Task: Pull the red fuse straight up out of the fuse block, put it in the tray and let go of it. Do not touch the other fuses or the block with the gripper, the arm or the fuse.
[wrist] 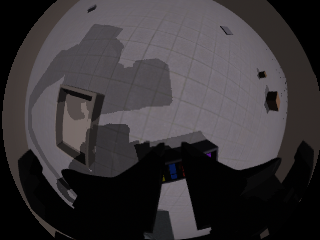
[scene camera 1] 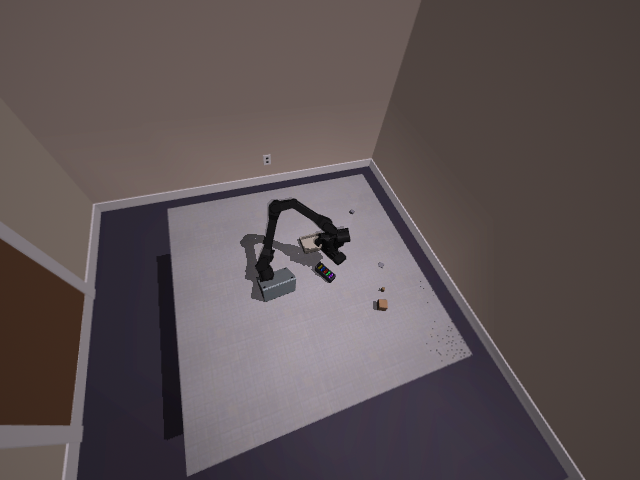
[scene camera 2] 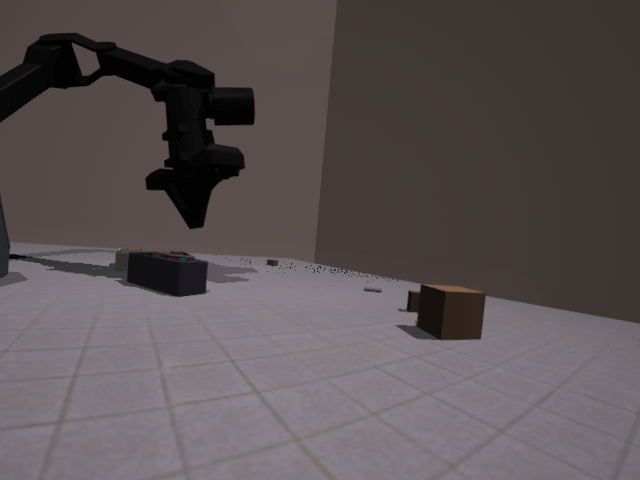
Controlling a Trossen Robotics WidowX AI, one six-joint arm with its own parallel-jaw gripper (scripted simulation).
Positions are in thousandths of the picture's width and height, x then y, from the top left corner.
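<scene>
There is a brown cube (scene camera 2: 707, 651), and there is a beige tray (wrist: 242, 477) as well. I can also see my own gripper (scene camera 2: 307, 476), which the wrist view (wrist: 539, 610) shows too.
</scene>
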